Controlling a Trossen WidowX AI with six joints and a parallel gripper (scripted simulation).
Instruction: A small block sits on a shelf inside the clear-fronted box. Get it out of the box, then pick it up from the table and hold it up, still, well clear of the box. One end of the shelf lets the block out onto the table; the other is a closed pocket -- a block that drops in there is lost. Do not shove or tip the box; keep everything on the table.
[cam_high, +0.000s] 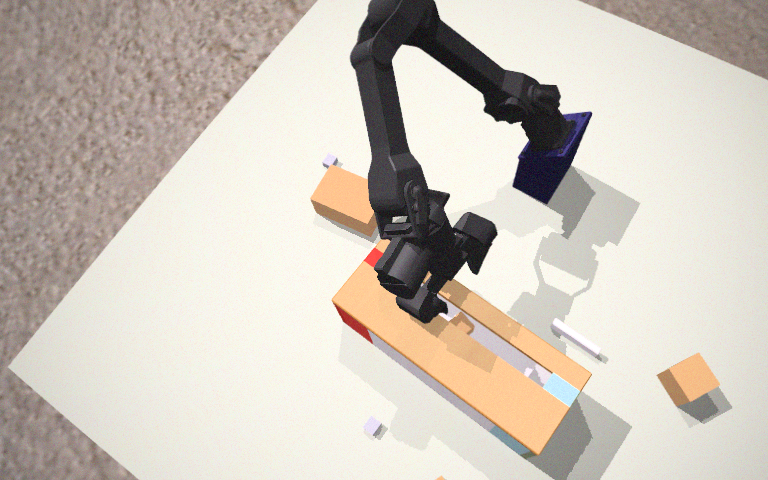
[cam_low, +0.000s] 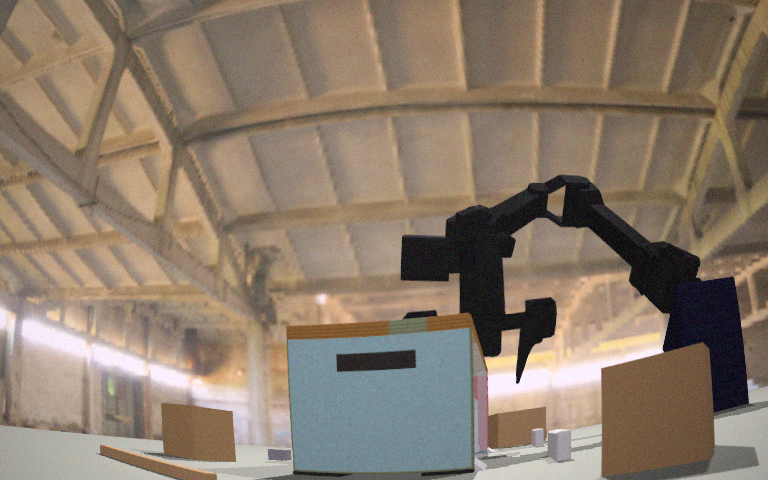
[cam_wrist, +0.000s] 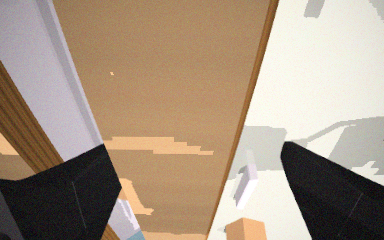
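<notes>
The block is 5 cm ahead of my gripper tip and 3 cm to the left of it. Round my gripper tip: long box 4 cm ahead, 4 cm to the left, 3 cm below.
</notes>
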